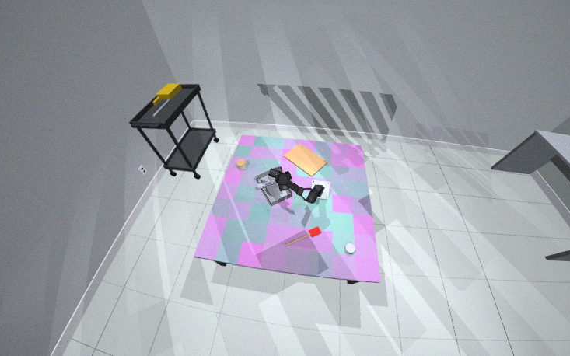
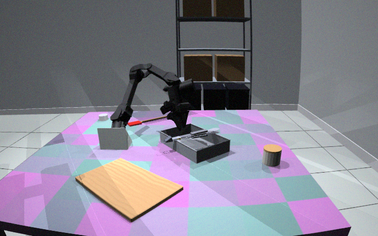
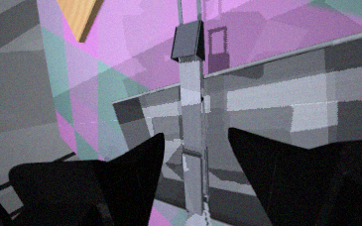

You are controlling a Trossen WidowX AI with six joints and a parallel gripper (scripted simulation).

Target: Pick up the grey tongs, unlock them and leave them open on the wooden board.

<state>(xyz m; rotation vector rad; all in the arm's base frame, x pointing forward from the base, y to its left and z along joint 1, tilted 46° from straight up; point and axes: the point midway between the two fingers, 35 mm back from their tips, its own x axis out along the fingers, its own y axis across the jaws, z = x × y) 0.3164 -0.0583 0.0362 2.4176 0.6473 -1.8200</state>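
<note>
The roasting tin is 50 mm ahead of my gripper tip, 20 mm to the left of it and 70 mm below it. Also, from my gripper tip: red spatula: 250 mm behind, 410 mm to the left, 90 mm below; then wooden board: 200 mm behind, 340 mm to the right, 90 mm below; then cork-lidded jar: 380 mm ahead, 180 mm to the right, 60 mm below.
</note>
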